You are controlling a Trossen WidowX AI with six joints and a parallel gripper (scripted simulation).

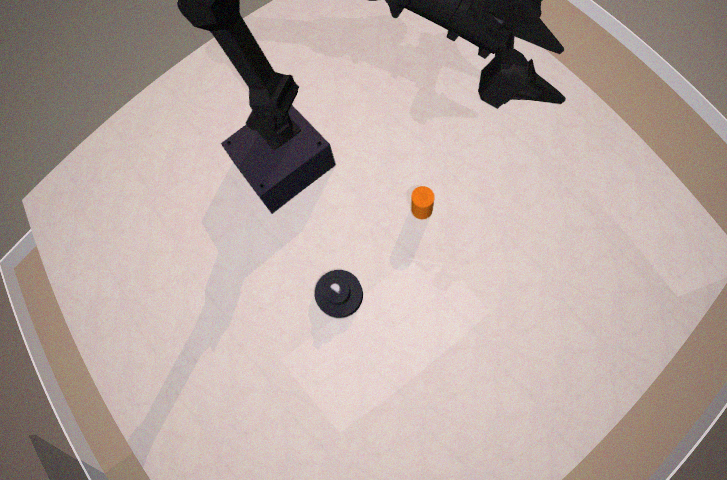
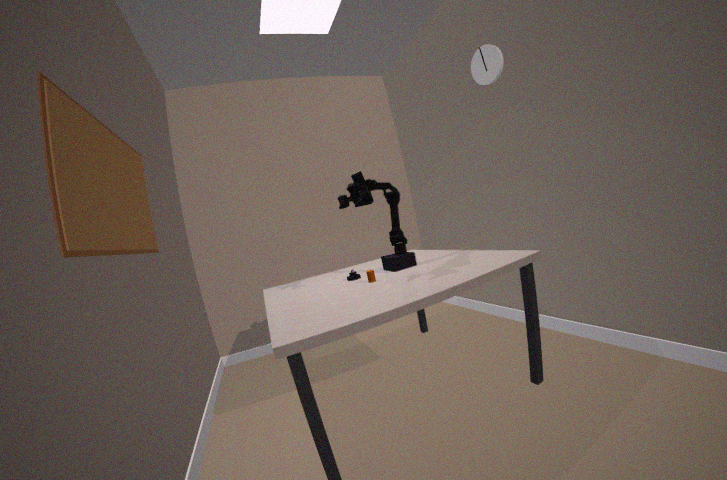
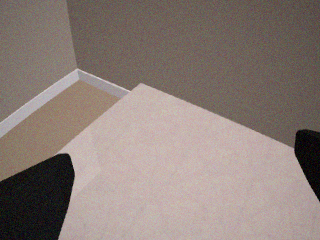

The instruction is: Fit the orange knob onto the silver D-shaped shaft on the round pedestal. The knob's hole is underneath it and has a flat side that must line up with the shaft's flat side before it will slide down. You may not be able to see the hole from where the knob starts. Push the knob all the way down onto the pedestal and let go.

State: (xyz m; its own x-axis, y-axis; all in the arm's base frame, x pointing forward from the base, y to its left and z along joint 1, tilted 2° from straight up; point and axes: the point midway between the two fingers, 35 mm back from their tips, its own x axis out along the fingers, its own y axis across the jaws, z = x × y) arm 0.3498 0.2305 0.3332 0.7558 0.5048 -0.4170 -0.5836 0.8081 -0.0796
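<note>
My gripper tip is 9 cm past the orange knob, 13 cm to the left of it and 37 cm above it. From my gripper tip the other things lie so: round pedestal (7 cm behind, 35 cm to the right, 38 cm below).
</note>
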